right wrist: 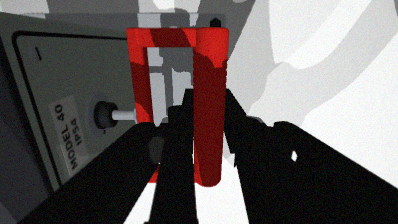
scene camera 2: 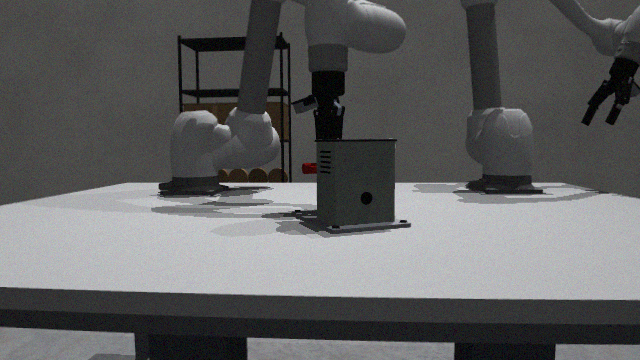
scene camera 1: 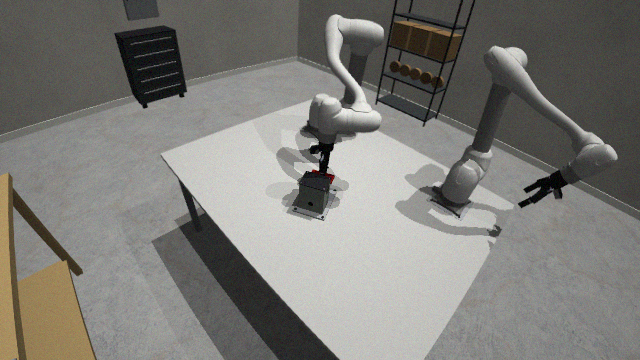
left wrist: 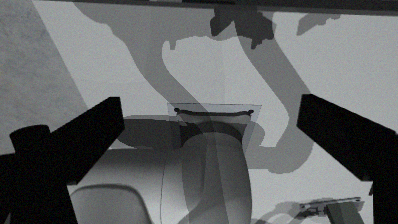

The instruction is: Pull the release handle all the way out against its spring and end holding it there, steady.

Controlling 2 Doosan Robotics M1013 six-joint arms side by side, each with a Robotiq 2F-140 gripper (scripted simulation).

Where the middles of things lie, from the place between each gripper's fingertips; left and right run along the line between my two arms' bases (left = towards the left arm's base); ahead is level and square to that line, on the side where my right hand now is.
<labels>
My right gripper is now 9 cm short of the base plate [scene camera 2: 310, 216], 4 cm to the right of it and 10 cm above it.
Right now the base plate is 580 mm ahead of my left hand [scene camera 2: 596, 123], 870 mm to the right of it and 220 mm below it.
</labels>
